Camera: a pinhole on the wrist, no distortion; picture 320 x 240 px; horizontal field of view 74.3 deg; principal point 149.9 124.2 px. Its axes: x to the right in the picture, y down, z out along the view. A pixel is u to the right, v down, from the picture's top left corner.
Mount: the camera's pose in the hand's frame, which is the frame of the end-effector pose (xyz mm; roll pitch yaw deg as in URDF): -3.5 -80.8 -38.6 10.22 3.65 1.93
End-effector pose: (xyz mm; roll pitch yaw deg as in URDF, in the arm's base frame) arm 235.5 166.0 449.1 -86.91 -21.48 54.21
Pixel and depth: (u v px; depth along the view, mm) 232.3 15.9 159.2
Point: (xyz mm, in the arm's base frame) 160.8 214.8 653.8
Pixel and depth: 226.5 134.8 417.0
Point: 9.3 463.7 650.8
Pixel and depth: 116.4 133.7 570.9
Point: -258.9 374.7 603.0
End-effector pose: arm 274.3 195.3 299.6 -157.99 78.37 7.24
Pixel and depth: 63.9 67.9 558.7
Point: -153.5 640.3 416.6
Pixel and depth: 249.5 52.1 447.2
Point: 55.8 586.1 19.2
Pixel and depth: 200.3 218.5 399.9
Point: -69.6 268.8 113.7
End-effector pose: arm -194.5 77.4 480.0 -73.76 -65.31 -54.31
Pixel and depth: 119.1 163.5 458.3
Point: 9.3 464.7 525.3
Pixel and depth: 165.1 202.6 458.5
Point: 102.6 391.0 580.3
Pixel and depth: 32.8 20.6 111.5
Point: -282.1 231.7 499.1
